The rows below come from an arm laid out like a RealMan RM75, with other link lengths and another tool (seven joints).
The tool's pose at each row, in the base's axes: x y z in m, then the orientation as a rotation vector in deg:
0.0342, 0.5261, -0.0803, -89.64, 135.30, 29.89
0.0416, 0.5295, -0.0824, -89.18, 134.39, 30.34
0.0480, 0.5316, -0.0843, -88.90, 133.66, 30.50
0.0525, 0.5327, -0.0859, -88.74, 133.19, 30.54
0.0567, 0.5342, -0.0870, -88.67, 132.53, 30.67
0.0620, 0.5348, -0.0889, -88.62, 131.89, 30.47
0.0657, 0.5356, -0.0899, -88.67, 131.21, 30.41
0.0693, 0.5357, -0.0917, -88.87, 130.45, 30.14
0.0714, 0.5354, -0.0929, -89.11, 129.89, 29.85
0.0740, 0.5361, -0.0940, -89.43, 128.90, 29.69
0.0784, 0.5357, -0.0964, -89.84, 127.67, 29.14
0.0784, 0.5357, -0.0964, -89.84, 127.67, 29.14
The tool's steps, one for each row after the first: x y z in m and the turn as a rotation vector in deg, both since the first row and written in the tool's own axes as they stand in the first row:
-0.0048, -0.0059, 0.0035, 0.13, -0.99, -0.19
-0.0083, -0.0114, 0.0062, 0.33, -1.69, -0.41
-0.0103, -0.0154, 0.0082, 0.49, -2.11, -0.57
-0.0127, -0.0189, 0.0100, 0.61, -2.64, -0.86
-0.0145, -0.0239, 0.0120, 0.93, -3.07, -1.18
-0.0161, -0.0271, 0.0133, 1.14, -3.50, -1.57
-0.0169, -0.0307, 0.0151, 1.45, -3.86, -2.09
-0.0170, -0.0329, 0.0161, 1.71, -4.05, -2.53
-0.0181, -0.0352, 0.0174, 1.97, -4.53, -3.22
-0.0185, -0.0398, 0.0195, 2.51, -5.02, -4.12
-0.0185, -0.0398, 0.0195, 2.51, -5.02, -4.12

